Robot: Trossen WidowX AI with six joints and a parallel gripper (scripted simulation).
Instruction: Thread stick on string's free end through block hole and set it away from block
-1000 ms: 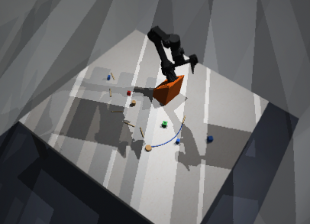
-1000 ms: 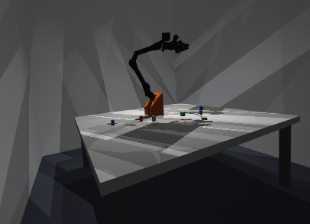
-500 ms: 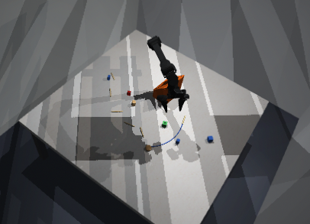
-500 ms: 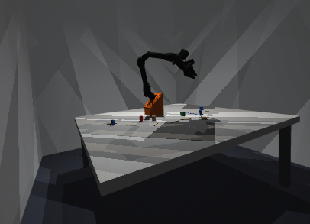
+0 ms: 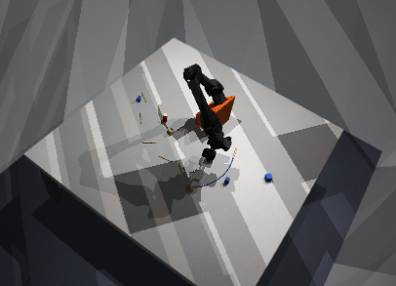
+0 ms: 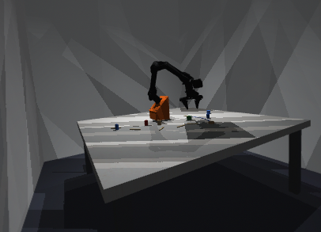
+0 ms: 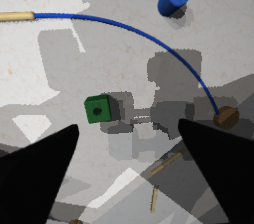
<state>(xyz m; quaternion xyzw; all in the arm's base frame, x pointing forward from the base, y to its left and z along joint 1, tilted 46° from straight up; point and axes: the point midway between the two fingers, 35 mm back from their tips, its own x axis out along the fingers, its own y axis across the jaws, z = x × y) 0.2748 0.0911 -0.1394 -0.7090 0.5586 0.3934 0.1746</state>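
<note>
Now: the green block 70 mm below my gripper tip, 30 mm behind it and 10 mm to the right of it. The rest, counted from my gripper tip: blue cylinder 130 mm to the left, 70 mm below, 20 mm ahead; then round wooden button 190 mm ahead, 80 mm below, 30 mm to the left; then thin wooden stick 150 mm behind, 80 mm below, 60 mm to the left.
</note>
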